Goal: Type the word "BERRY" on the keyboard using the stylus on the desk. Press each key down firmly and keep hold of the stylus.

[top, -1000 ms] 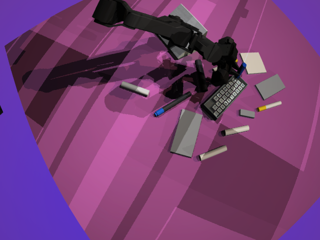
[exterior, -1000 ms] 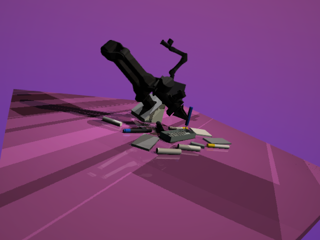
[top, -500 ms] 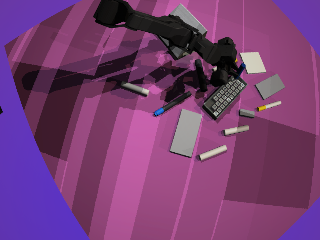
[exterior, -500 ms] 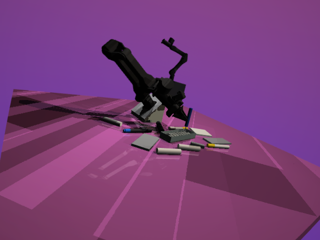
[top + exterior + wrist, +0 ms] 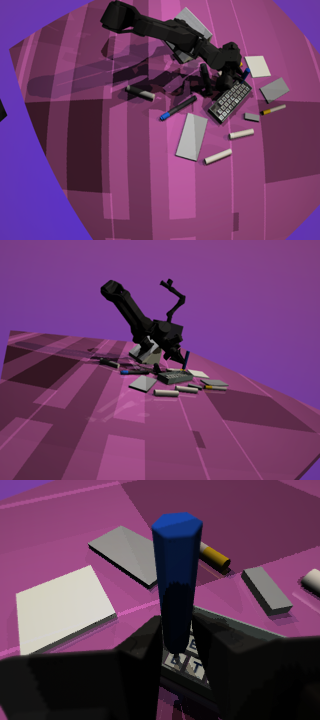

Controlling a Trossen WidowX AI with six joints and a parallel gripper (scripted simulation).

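My gripper tip is 12 cm short of the small grey block, 6 cm above it and 4 cm to the left of it. Also, from my gripper tip: blue stylus 2 cm below; then white pad 15 cm to the left, 7 cm below, 1 cm behind; then blue-tipped black marker 26 cm to the right, 7 cm behind, 6 cm below.
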